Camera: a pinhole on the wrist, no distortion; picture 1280 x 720 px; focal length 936.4 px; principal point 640.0 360.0 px. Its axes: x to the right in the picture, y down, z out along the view. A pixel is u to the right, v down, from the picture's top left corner.
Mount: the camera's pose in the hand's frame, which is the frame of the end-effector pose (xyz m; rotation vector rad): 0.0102 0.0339 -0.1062 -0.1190 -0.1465 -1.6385
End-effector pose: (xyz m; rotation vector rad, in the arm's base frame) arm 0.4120 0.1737 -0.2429 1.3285 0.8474 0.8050
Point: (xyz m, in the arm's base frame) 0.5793 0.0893 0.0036
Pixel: 228.9 286.8
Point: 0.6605 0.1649 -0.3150
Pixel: outside the picture
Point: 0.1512 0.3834 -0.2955
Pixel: behind the camera
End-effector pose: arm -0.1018 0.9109 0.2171 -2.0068 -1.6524 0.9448
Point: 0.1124 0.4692 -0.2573
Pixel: outside the picture
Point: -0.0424 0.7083 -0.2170
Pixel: 86.0 147.4
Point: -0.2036 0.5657 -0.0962
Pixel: outside the picture
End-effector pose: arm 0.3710 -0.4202 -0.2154 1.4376 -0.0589 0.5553
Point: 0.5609 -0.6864 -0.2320
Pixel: 1114.5 560.0
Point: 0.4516 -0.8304 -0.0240
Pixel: 631.1 363.8
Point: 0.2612 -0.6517 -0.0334
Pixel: 356.0 38.2
